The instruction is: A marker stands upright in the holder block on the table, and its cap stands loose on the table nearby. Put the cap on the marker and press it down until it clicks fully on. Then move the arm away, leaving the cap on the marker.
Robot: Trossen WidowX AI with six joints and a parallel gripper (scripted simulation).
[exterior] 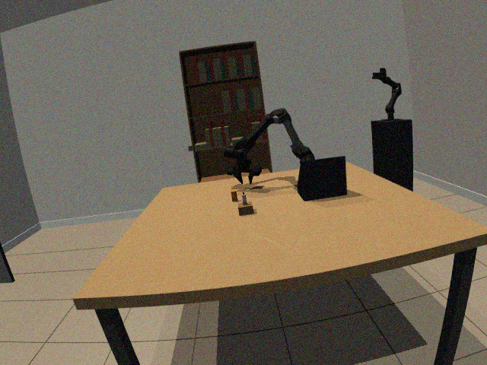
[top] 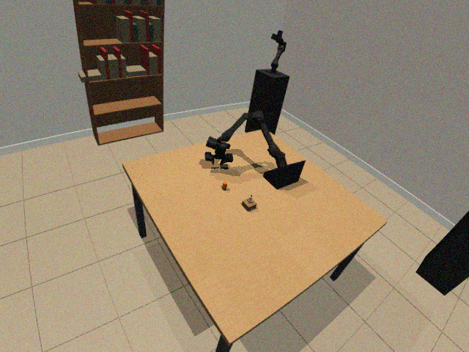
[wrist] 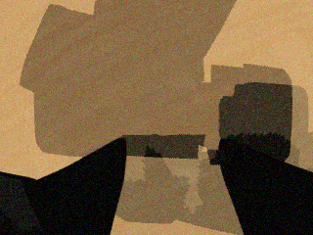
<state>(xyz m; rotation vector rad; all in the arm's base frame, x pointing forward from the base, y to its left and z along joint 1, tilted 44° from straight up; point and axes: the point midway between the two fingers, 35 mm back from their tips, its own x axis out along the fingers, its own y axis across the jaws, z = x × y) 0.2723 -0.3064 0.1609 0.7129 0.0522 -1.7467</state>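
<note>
Right now my gripper tip is 80 mm short of the orange cap and 210 mm to the right of it. Round my gripper tip: holder block 40 mm ahead, 410 mm to the left, 10 mm below.
</note>
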